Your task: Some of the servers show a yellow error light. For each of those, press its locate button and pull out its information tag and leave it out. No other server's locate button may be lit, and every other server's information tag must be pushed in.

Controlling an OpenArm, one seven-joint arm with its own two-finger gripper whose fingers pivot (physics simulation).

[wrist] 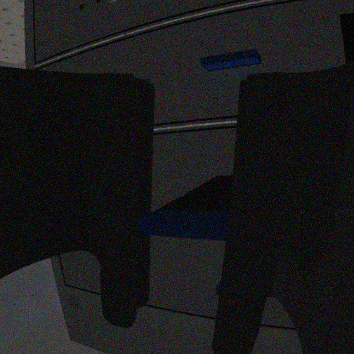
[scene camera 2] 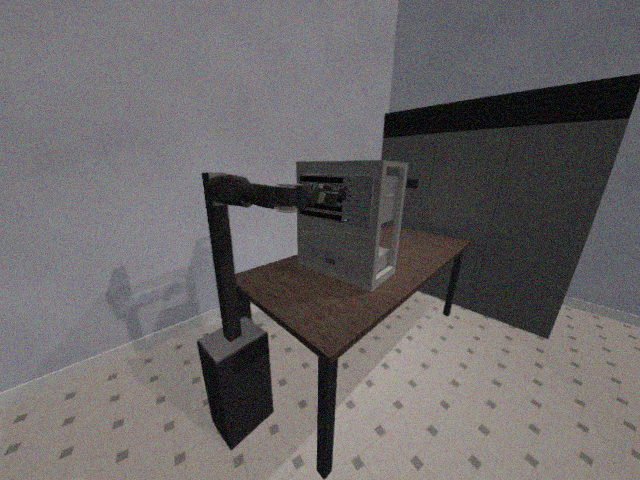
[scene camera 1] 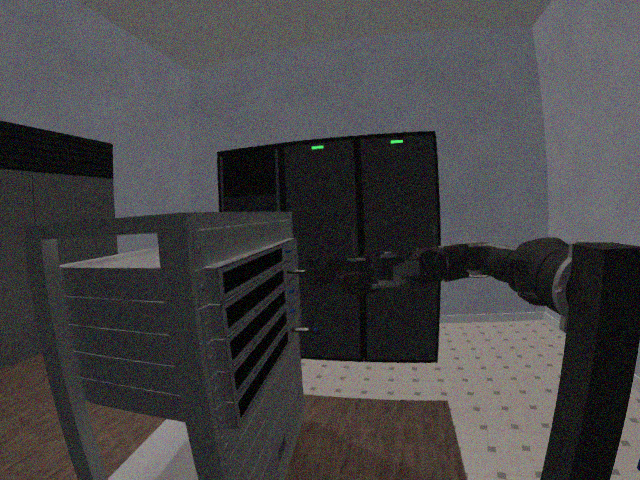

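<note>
The stack of servers [scene camera 1: 242, 372] [scene camera 2: 336, 240] stands in a grey case on the table. My gripper [scene camera 1: 324, 275] [scene camera 2: 343, 194] [wrist: 194, 212] is shut on a blue-tipped information tag [scene camera 1: 296, 270] [wrist: 185, 225], which stands out of the second server from the top. Another information tag [scene camera 1: 300, 329] stands out lower down. Blue ends of other tags [scene camera 1: 287, 251] [scene camera 1: 292, 291] [scene camera 1: 293, 310] sit close to the server fronts. In the wrist view an upper tag [wrist: 231, 60] sits above my fingers. I cannot make out any yellow light or lit locate button; the fingers hide part of the fronts.
The case stands on a brown table [scene camera 1: 372, 439] [scene camera 2: 305, 304]. Tall black cabinets [scene camera 1: 330, 232] with green lights stand beyond it in scene camera 1. A large grey cabinet [scene camera 1: 77, 268] [scene camera 2: 516, 196] is behind the case. My arm's post [scene camera 1: 594, 361] [scene camera 2: 221, 258] stands at the table's end.
</note>
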